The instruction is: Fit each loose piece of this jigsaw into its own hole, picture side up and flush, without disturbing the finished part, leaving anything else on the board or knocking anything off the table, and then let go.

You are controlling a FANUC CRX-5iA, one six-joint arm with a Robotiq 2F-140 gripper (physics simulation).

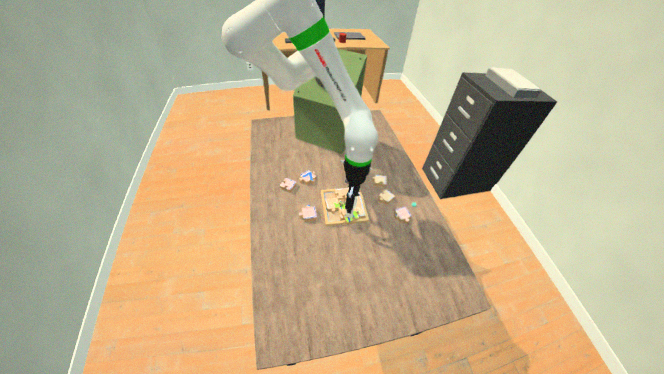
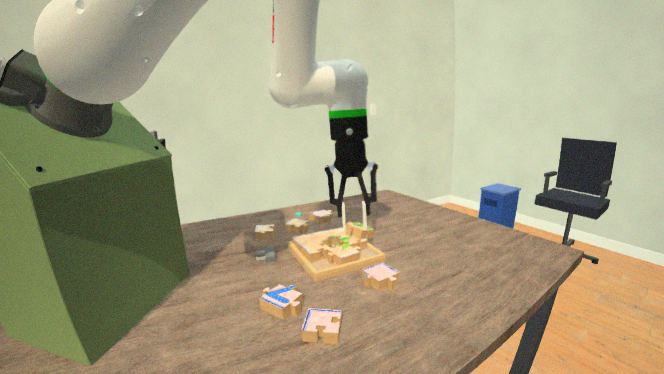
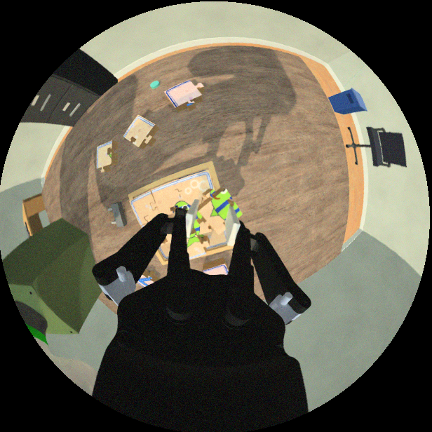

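The shallow wooden tray (image 1: 324, 210) (image 2: 345, 268) (image 3: 172, 180) holds the joined jigsaw part and several pieces with green. One green piece with blue stripes (image 2: 370, 229) (image 3: 224, 202) sits tilted at the tray's far side, over its rim. My gripper (image 2: 354, 225) (image 3: 212, 210) points down there, part-way closed; its pale pads appear shut on this piece, though the exact contact is hidden. Around the tray lie pink pieces (image 1: 308, 212) (image 2: 381, 275), (image 1: 403, 213) (image 3: 184, 94), a blue-marked piece (image 1: 308, 176) (image 2: 280, 300), a notched piece (image 2: 321, 327) and tan pieces (image 1: 386, 195) (image 3: 139, 131), (image 1: 380, 179) (image 3: 105, 156).
A small grey object (image 2: 270, 255) (image 3: 117, 214) lies beside the tray, and a teal disc (image 1: 414, 204) (image 2: 298, 214) (image 3: 154, 84) beyond the pieces. The green robot base (image 2: 110, 240) (image 3: 52, 270) stands on the brown table (image 1: 300, 290). A dark cabinet (image 1: 500, 135) and a chair (image 2: 585, 165) stand away from it.
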